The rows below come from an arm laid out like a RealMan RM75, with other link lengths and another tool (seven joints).
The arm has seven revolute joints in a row. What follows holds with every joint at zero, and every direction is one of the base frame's.
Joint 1 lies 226.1 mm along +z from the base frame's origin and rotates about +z.
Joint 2 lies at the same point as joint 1 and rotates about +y.
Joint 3 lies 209.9 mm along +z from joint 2 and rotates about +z.
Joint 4 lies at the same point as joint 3 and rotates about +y.
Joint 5 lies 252 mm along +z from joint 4 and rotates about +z.
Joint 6 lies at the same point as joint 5 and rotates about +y.
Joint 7 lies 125.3 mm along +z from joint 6 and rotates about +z.
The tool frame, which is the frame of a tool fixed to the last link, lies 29 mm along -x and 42 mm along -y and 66 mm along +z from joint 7; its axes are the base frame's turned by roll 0, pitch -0.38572 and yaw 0.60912 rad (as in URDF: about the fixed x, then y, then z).
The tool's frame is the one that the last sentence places.
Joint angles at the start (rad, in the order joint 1, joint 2, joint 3, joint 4, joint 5, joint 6, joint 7): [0.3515 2.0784 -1.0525 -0.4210 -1.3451 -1.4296 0.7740]
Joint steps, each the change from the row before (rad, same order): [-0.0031 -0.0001 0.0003 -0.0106 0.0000 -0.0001 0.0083]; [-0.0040 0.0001 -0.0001 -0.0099 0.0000 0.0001 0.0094]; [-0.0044 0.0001 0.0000 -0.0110 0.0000 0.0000 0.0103]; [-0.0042 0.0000 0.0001 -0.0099 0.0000 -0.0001 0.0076]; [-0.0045 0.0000 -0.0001 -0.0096 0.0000 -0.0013 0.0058]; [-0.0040 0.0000 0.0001 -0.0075 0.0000 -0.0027 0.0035]
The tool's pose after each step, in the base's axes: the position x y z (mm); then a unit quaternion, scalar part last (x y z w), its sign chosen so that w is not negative. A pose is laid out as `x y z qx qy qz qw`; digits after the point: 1 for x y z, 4 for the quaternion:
244.3 367.2 -27.1 -0.7332 0.3355 0.5466 0.2259
244.3 367.8 -25.4 -0.7322 0.3365 0.5472 0.2264
244.3 368.5 -23.4 -0.7310 0.3376 0.5478 0.2270
244.3 369.0 -21.6 -0.7303 0.3378 0.5483 0.2278
244.2 369.2 -19.8 -0.7299 0.3373 0.5489 0.2283
244.0 369.0 -18.3 -0.7297 0.3365 0.5498 0.2283

